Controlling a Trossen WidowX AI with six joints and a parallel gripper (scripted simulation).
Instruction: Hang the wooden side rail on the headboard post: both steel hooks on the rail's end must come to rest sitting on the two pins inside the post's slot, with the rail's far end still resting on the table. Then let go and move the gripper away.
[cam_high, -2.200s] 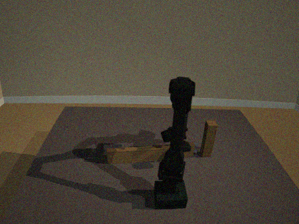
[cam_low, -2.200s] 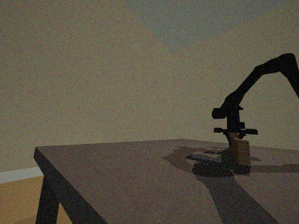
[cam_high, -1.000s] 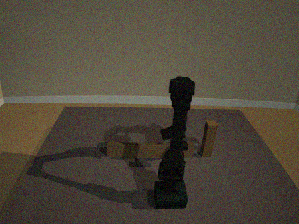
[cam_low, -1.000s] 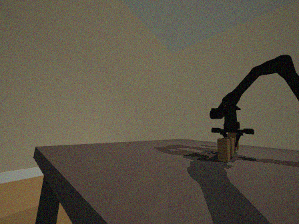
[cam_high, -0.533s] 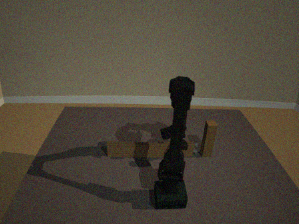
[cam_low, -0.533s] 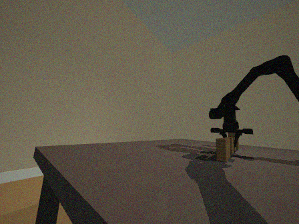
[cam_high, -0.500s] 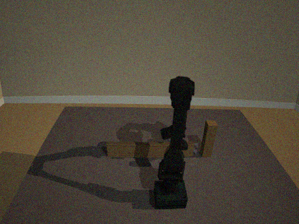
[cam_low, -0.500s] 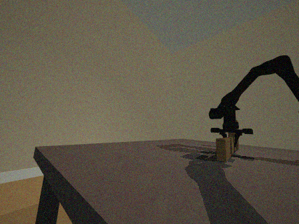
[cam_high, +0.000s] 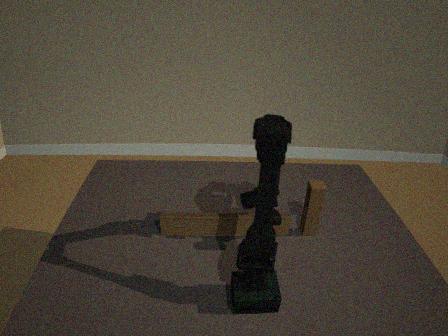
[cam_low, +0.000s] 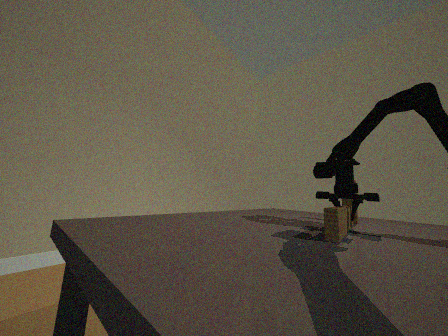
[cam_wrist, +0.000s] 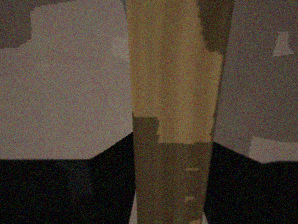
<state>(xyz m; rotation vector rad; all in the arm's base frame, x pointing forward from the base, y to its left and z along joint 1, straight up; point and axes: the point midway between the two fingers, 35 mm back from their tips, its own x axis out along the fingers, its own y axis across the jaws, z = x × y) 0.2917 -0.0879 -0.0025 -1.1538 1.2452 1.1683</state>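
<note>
The headboard post is 150 mm to the right of my gripper tip, 60 mm above it and 10 mm behind it.
</note>
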